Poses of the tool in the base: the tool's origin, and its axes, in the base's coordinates. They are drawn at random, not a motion.
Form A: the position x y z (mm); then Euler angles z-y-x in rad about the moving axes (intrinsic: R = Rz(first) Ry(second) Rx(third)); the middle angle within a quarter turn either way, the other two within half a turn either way.
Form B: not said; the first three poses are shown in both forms.
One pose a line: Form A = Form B
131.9 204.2 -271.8 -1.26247 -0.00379 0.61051 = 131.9 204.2 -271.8 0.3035 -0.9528 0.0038 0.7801 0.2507 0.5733
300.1 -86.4 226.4 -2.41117 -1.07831 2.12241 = 300.1 -86.4 226.4 -0.3522 -0.3155 0.8812 0.2094 0.8911 0.4027
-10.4 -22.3 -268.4 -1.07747 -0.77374 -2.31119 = -10.4 -22.3 -268.4 0.3387 -0.6300 0.6988 -0.3499 -0.7738 -0.5280
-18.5 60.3 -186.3 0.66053 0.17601 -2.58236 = -18.5 60.3 -186.3 0.7775 0.6041 -0.1751 0.4467 -0.7264 -0.5223
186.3 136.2 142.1 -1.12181 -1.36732 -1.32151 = 186.3 136.2 142.1 0.0877 -0.1820 0.9794 0.6342 -0.7479 -0.1958
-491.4 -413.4 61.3 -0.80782 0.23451 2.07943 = -491.4 -413.4 61.3 0.6722 -0.7030 -0.2324 -0.2117 -0.4832 0.8495
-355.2 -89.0 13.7 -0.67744 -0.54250 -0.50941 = -355.2 -89.0 13.7 0.6673 -0.5368 0.5163 0.7434 0.5224 -0.4176
